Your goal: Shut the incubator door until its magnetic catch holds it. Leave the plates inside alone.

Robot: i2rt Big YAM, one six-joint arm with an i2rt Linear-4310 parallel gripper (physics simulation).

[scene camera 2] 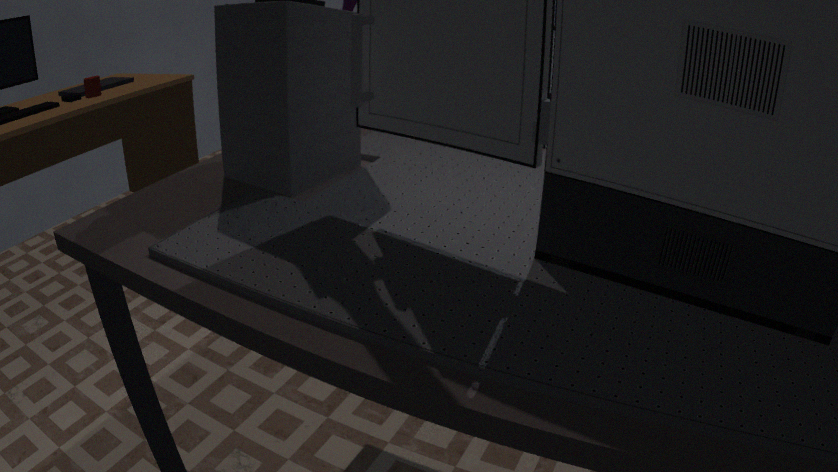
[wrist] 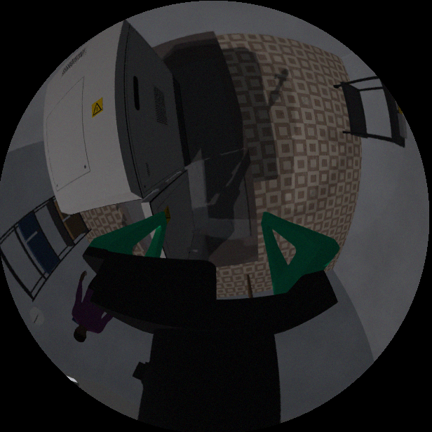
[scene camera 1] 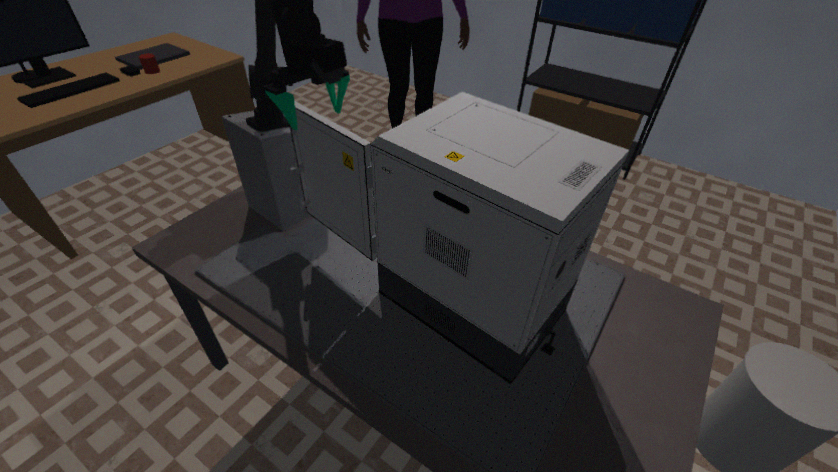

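Seen in the pictures: gripper, between the fingertips: (scene camera 1: pixel 317 120); arm's base, origin of its link: (scene camera 2: pixel 289 6) (scene camera 1: pixel 269 124).
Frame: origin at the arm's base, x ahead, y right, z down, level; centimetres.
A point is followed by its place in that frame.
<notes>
The incubator (scene camera 1: pixel 463 252) @(x 83.8, y 2.0, z -1.0 cm) (scene camera 2: pixel 621 128) @(x 65.8, y 3.3, z 12.5 cm) (wrist: pixel 150 125) is a white-grey box on a dark base. Its door (scene camera 1: pixel 334 187) @(x 40.5, y 5.2, z 1.7 cm) (scene camera 2: pixel 451 70) @(x 40.7, y 5.2, z 8.8 cm) (wrist: pixel 180 210) stands wide open, sticking out to the left of the body in the scene views, with a yellow warning label. My gripper (scene camera 1: pixel 316 120) @(x 57.5, y 18.3, z -29.0 cm) (wrist: pixel 213 216) is open, with green fingers. It is at the height of the door's top edge, near the free end. One fingertip overlaps the upper free corner in scene camera 1, the other shows beyond the top edge. Whether a finger touches the door is unclear. The plates inside are hidden.
The arm's grey pedestal (scene camera 1: pixel 258 170) @(x 2.6, y 8.7, z 12.6 cm) (scene camera 2: pixel 258 99) @(x 0.7, y 8.8, z 17.4 cm) stands close by the door's free edge. A perforated board (scene camera 1: pixel 410 375) @(x 82.6, y 17.2, z 34.3 cm) (scene camera 2: pixel 457 193) @(x 33.7, y -9.6, z 34.3 cm) lies under the incubator on the table (scene camera 1: pixel 662 328) @(x 123.7, y -46.7, z 35.7 cm) (scene camera 2: pixel 76 246) @(x -9.6, y 47.6, z 36.3 cm). A person (scene camera 1: pixel 410 58) stands behind, a white cylinder (scene camera 1: pixel 768 410) at the right.
</notes>
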